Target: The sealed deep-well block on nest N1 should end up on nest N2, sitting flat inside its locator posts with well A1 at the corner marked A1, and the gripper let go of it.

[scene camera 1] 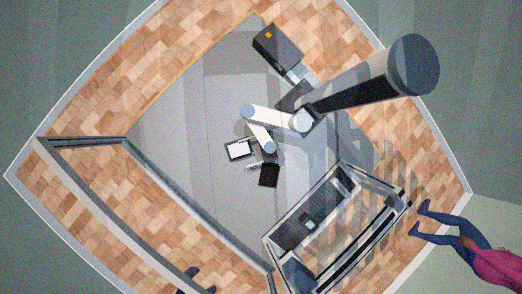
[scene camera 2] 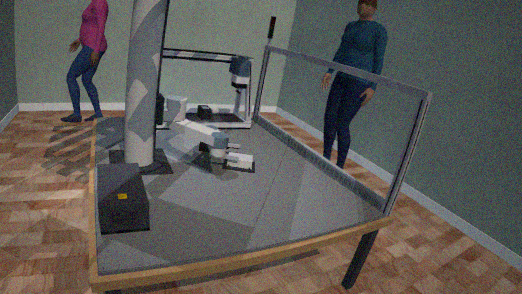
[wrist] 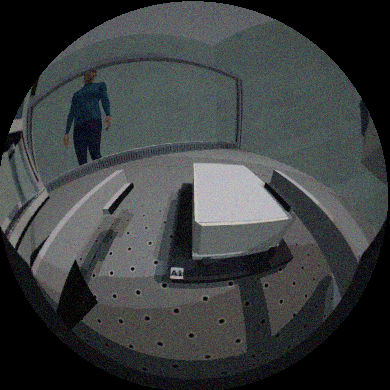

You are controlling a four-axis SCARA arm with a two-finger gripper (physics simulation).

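Pixels of known places: gripper, fingertip midpoint: [scene camera 1: 242,154] [scene camera 2: 239,152] [wrist: 200,174]; arm's base, origin of the base link: [scene camera 2: 138,163].
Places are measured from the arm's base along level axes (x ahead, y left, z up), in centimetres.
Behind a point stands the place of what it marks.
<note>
The sealed deep-well block [scene camera 1: 239,149] @(x 50.7, y -10.8, z 6.7 cm) [scene camera 2: 242,161] @(x 50.1, y -15.3, z 6.1 cm) [wrist: 235,195] @(x 48.4, y -9.1, z 6.7 cm), white-topped, lies on a black nest [scene camera 1: 231,159] [scene camera 2: 250,170] @(x 53.6, y -18.8, z 2.5 cm) [wrist: 220,274] @(x 44.8, y -5.6, z 2.5 cm); the nest's near left corner carries an A1 label [wrist: 176,273] @(x 46.5, y -2.7, z 2.5 cm) in the wrist view. The seal hides the wells, so the block's A1 well cannot be made out. A second black square, probably the other nest [scene camera 1: 269,175] @(x 49.1, y 15.8, z 2.4 cm), lies beside it with no block on it. My gripper [scene camera 1: 243,154] @(x 51.7, y -7.6, z 7.5 cm) [scene camera 2: 234,153] @(x 51.7, y -7.6, z 7.5 cm) [wrist: 200,174] @(x 51.7, y -7.6, z 7.5 cm) is open and empty. Its right finger is at or above the block's right edge; its left finger is well away, over the perforated deck.
The arm's column [scene camera 1: 360,90] @(x 7.7, y -1.6, z 73.1 cm) [scene camera 2: 140,100] @(x -1.2, y -7.4, z 34.3 cm) stands behind. A black box [scene camera 1: 278,47] @(x -10.8, y -39.9, z 12.8 cm) [scene camera 2: 122,200] @(x -12.2, y -52.5, z 12.8 cm) sits at a table corner. A gantry frame [scene camera 2: 200,54] @(x 46.0, y 62.2, z 49.8 cm) and a guard fence [scene camera 2: 350,71] @(x 100.4, y -23.8, z 59.6 cm) [wrist: 150,59] @(x 103.1, y -9.3, z 58.0 cm) border the table. Two people stand outside it.
</note>
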